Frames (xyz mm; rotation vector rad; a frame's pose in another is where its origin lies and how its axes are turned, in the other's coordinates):
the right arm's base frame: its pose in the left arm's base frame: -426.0 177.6 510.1 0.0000 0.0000 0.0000
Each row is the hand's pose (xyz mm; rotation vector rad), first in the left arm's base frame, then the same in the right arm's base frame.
Working: the left arm's base frame: its pose in the right arm's base frame: 426.0 -177.6 -510.1 0.0000 0.0000 0.0000

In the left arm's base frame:
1: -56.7 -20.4 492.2 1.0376 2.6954 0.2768
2: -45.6 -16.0 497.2 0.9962 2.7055 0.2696
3: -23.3 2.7 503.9 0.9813 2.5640 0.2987
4: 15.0 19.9 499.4 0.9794 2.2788 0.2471
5: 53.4 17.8 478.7 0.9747 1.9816 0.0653
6: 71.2 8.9 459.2 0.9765 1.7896 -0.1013
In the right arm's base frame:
1: 369.3 -198.0 -17.9 1.0376 2.6954 0.2768
2: 380.4 -193.6 -12.9 0.9962 2.7055 0.2696
3: 402.7 -174.9 -6.2 0.9813 2.5640 0.2987
4: 441.0 -157.7 -10.7 0.9794 2.2788 0.2471
5: 479.4 -159.8 -31.4 0.9747 1.9816 0.0653
6: 497.2 -168.7 -50.9 0.9765 1.7896 -0.1013

